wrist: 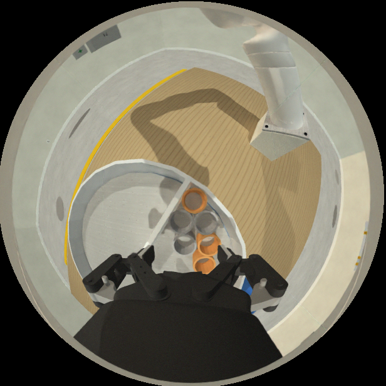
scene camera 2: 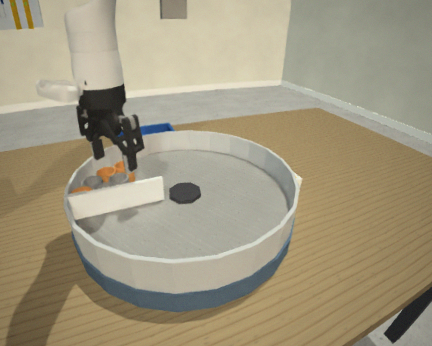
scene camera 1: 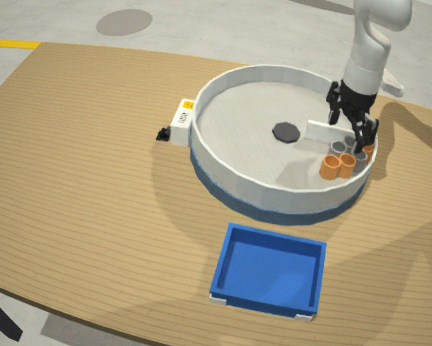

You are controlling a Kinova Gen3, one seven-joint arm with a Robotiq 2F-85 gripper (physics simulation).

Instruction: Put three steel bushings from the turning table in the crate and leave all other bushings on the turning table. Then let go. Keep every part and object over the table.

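Places are measured from the arm's base along level axes (x right, y ahead, z up), in metres.
Pixels of known places: gripper, between the fingertips: (scene camera 2: 114,164) (scene camera 1: 343,138).
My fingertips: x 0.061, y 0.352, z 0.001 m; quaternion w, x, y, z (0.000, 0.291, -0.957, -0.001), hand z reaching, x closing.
Observation:
For each thing: its top centre in the pictures, then the offset to it from my fingertips. "spot": a spot on its surface instead.
- turning table, centre of its top: (scene camera 2: 184,190) (scene camera 1: 286,131) dx +0.048, dy +0.119, dz -0.058 m
- blue crate, centre of its top: (scene camera 1: 272,266) (scene camera 2: 144,134) dx -0.293, dy +0.102, dz -0.069 m
- upright white divider, a spot on its surface: (scene camera 2: 117,197) spot: dx +0.054, dy -0.006, dz -0.037 m
- dark hub, centre of its top: (scene camera 2: 184,190) (scene camera 1: 286,131) dx +0.048, dy +0.119, dz -0.058 m
- white control box, a spot on its surface: (scene camera 1: 182,122) spot: dx +0.012, dy +0.349, dz -0.061 m
Three grey steel bushings (scene camera 1: 338,148) (wrist: 173,223) stand upright in a tight cluster on the turning table (scene camera 1: 240,110) (scene camera 2: 225,215) (wrist: 115,215), beside its white divider. Three orange bushings (scene camera 1: 330,171) (scene camera 2: 106,174) (wrist: 194,211) stand against them, one at the rim end and two on the other side. My gripper (scene camera 1: 346,134) (scene camera 2: 115,160) (wrist: 185,252) is open and empty, fingers pointing down above the cluster; in the wrist view one steel bushing shows between the fingertips. In scene view 1 a finger partly hides the steel bushings. The blue crate (scene camera 1: 280,234) (scene camera 2: 157,129) (wrist: 247,287) is empty.
The upright white divider (scene camera 1: 327,132) (scene camera 2: 117,197) (wrist: 167,217) runs inward from the rim beside the cluster. A dark hub (scene camera 1: 286,132) (scene camera 2: 185,193) sits at the centre. A raised wall rings the turning table. A white control box (scene camera 1: 182,122) stands against its outer side.

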